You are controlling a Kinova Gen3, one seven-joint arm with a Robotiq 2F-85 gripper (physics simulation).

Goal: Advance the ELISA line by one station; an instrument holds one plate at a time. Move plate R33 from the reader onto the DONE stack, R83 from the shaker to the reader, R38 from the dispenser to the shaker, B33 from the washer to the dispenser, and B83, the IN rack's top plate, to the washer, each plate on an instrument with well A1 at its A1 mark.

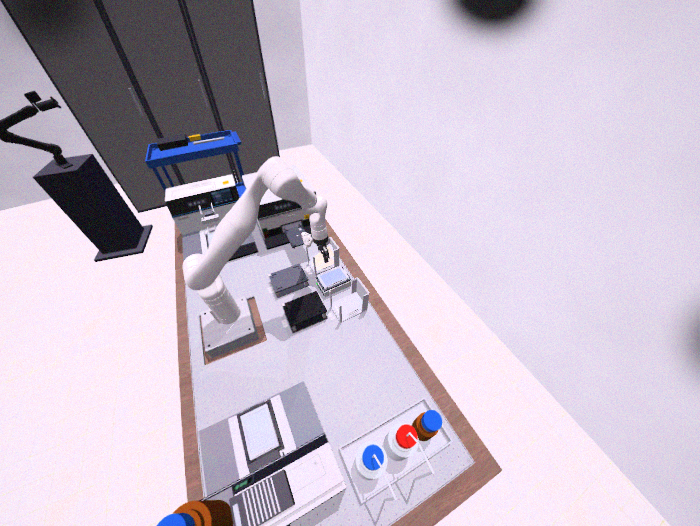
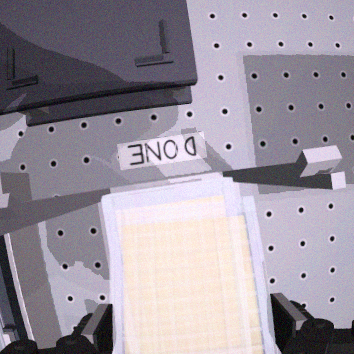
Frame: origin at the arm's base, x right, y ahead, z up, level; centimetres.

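Seen in the pictures: gripper, fingertip midpoint: (image 1: 323,256) (image 2: 191,317); arm's base, link origin: (image 1: 229,314).
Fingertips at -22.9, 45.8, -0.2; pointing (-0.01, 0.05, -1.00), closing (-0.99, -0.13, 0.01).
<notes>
Offsets run from my fingertips to a thing's middle, as dx, dy, dz. "spot": to the spot under its first point.
My gripper (image 1: 324,257) (image 2: 191,317) is shut on a clear-walled plate with a yellow fill {+0.1, -0.1, +0.1} (image 2: 187,280), taken to be R33. It is inside or just over the DONE rack, whose corner post {spot: -2.1, -7.9, +7.3} (image 2: 320,160) shows beside it. A second plate outline shows under the held plate; the gap between them cannot be told. The DONE label {spot: +2.4, -8.9, -5.3} (image 2: 161,151) lies beyond the plate's far edge. A blue plate {+15.1, +1.2, +0.7} (image 1: 333,278) sits in the neighbouring rack. A pale plate {+69.8, -36.2, +2.2} (image 1: 260,430) lies on the front instrument. Plate names and A1 marks are not readable.
A dark grey platform {+8.2, -20.4, -2.9} (image 1: 288,279) (image 2: 95,45) and a black block {+28.4, -16.0, -2.0} (image 1: 305,309) stand beside the racks. A white rack {spot: +33.6, +11.2, +5.5} (image 1: 366,296) stands nearer the front. Two instruments {spot: -47.3, -56.1, +21.5} (image 1: 200,189) {spot: -22.5, -15.3, +17.4} (image 1: 282,208) stand at the back. Capped bottles {spot: +85.1, +3.9, +13.0} (image 1: 406,436) stand in a tray at the front right.
</notes>
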